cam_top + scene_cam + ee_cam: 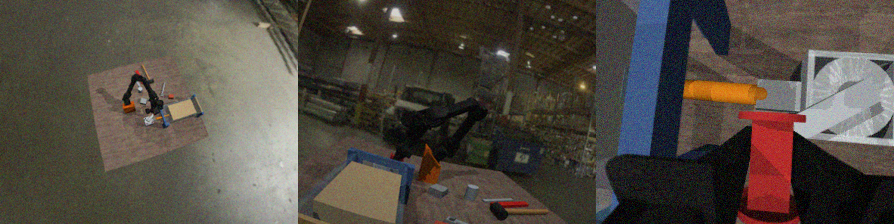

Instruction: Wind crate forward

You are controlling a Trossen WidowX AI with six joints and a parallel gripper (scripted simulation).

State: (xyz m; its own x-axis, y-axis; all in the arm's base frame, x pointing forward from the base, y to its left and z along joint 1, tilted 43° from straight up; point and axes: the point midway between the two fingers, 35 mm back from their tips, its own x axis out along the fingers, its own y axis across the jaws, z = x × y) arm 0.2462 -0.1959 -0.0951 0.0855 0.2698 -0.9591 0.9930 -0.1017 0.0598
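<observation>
My gripper tip is 30 mm past the winch handle and 30 mm above it. Also, from my gripper tip: blue steel frame 70 mm ahead, 40 mm to the right, 30 mm below; winch 100 mm behind, 40 mm to the right, 100 mm below; red knob 20 mm to the left.
</observation>
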